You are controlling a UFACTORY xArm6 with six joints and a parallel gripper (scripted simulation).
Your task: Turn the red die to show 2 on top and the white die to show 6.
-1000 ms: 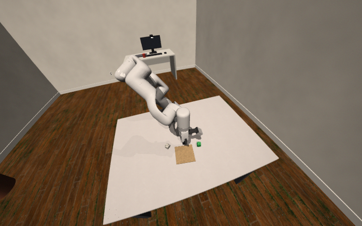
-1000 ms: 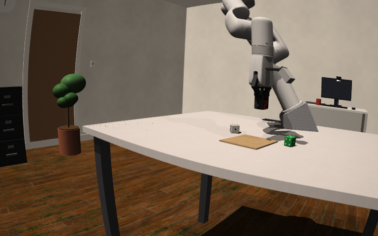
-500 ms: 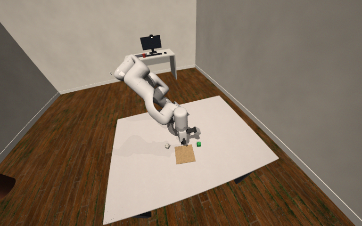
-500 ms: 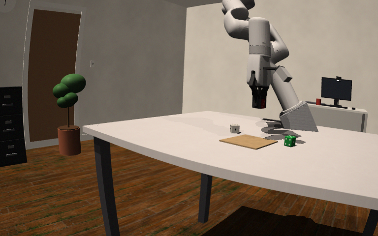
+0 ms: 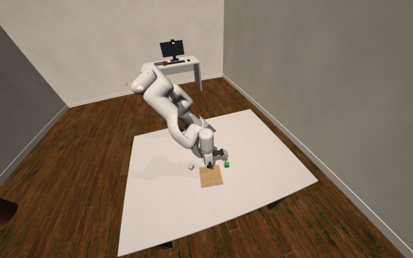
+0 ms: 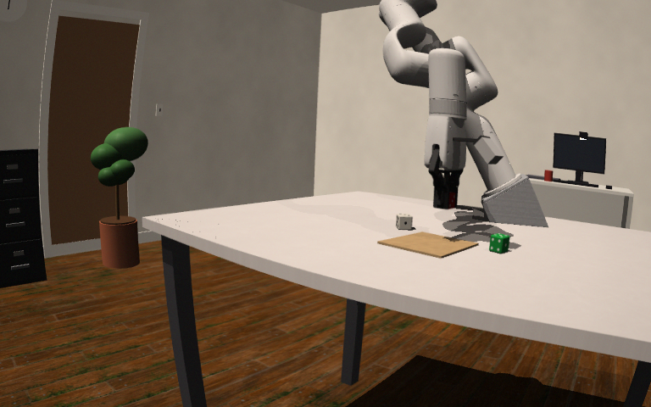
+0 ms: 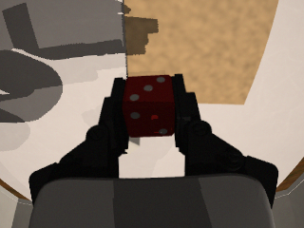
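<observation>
Now: hand 50 mm short of the tan mat, 10 mm to the left of it and 80 mm above it. Round my hand: red die: 10 mm below; green die: 20 mm ahead, 130 mm to the left, 70 mm below; white die: 60 mm behind, 110 mm to the right, 70 mm below.
</observation>
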